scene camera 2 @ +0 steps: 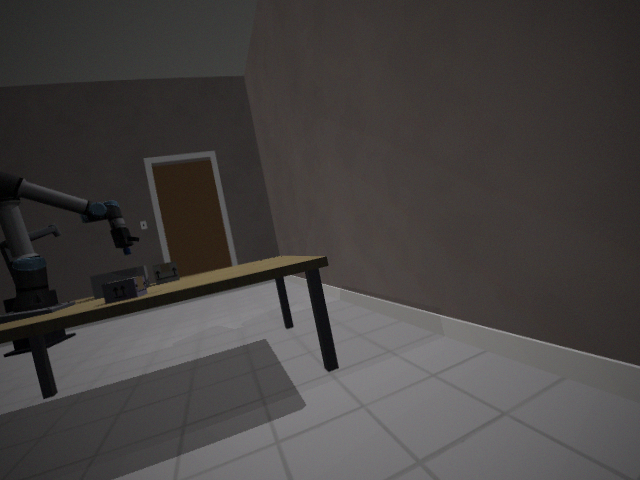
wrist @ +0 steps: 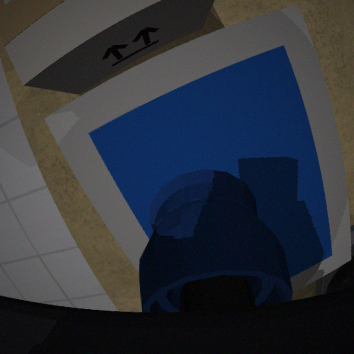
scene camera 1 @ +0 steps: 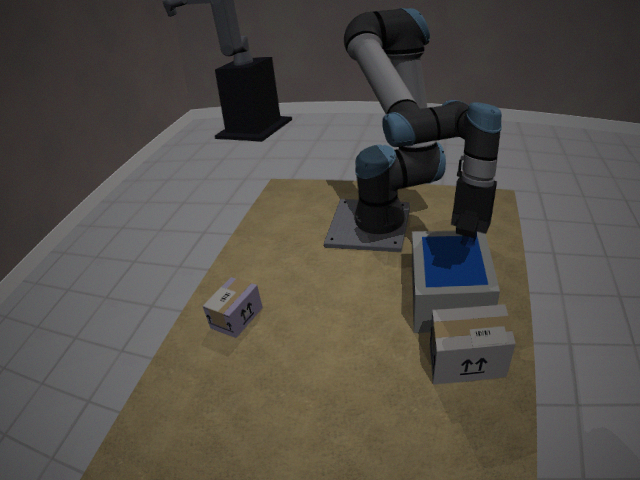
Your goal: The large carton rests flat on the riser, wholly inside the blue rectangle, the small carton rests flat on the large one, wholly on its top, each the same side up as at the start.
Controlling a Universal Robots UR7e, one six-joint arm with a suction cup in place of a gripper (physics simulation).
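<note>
The large carton (scene camera 1: 473, 356) (scene camera 2: 166, 272) (wrist: 135, 45) stands on the table in front of the riser (scene camera 1: 454, 304) (scene camera 2: 97, 285) (wrist: 99, 180), off it, with its arrows pointing up. The blue rectangle (scene camera 1: 465, 273) (wrist: 215, 115) on the riser's top carries no carton; the arm's shadow falls on it. The small lilac carton (scene camera 1: 235, 307) (scene camera 2: 117, 291) stands upright on the table, left of the riser in the first scene view. My suction gripper (scene camera 1: 468, 240) (scene camera 2: 127, 251) (wrist: 204, 200) is open, holds nothing, and hangs above the back right part of the blue rectangle in the first scene view.
The table (scene camera 1: 310, 387) (scene camera 2: 258, 265) has its right edge close beside the riser and the large carton. The arm's base plate (scene camera 1: 361, 240) lies at the back left of the riser. A second arm on a black pedestal (scene camera 1: 248, 98) stands on the floor behind.
</note>
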